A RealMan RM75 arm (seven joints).
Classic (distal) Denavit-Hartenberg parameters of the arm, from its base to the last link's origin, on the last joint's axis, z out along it. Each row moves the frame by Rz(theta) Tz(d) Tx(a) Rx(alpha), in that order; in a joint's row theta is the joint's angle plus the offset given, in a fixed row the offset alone. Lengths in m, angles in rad.
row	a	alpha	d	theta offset
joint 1	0.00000	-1.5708	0.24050	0.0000
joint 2	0.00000	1.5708	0.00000	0.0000
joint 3	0.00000	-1.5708	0.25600	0.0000
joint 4	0.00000	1.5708	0.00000	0.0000
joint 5	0.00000	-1.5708	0.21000	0.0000
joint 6	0.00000	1.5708	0.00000	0.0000
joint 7	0.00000	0.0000	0.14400	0.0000
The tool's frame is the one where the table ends.
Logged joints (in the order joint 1, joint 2, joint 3, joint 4, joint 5, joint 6, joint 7), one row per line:
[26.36 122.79 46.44 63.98 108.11 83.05 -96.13]
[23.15 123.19 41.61 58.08 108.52 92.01 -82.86]
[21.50 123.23 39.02 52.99 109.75 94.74 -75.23]
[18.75 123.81 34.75 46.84 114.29 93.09 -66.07]
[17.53 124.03 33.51 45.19 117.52 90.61 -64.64]
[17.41 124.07 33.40 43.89 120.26 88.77 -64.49]
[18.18 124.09 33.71 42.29 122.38 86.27 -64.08]
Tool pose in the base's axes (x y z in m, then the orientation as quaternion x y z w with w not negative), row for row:
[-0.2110 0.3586 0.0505 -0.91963 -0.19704 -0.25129 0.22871]
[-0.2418 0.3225 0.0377 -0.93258 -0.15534 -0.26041 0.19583]
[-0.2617 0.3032 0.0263 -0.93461 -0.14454 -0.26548 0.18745]
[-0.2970 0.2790 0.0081 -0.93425 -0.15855 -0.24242 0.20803]
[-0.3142 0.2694 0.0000 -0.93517 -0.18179 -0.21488 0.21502]
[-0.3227 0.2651 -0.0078 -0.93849 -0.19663 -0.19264 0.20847]
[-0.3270 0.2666 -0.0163 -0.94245 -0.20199 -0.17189 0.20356]
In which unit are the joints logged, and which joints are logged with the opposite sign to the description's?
The joints are logged in degrees. Opposite sign: joint 1, joint 2.
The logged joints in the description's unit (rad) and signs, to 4 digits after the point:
[-0.4601 -2.1431 0.8105 1.1167 1.8869 1.4495 -1.6778]
[-0.4040 -2.1501 0.7262 1.0137 1.8940 1.6059 -1.4462]
[-0.3752 -2.1508 0.6810 0.9248 1.9155 1.6535 -1.3130]
[-0.3272 -2.1609 0.6065 0.8175 1.9947 1.6247 -1.1531]
[-0.3060 -2.1647 0.5849 0.7887 2.0511 1.5814 -1.1282]
[-0.3039 -2.1654 0.5829 0.7660 2.0989 1.5493 -1.1256]
[-0.3173 -2.1658 0.5884 0.7381 2.1359 1.5057 -1.1184]

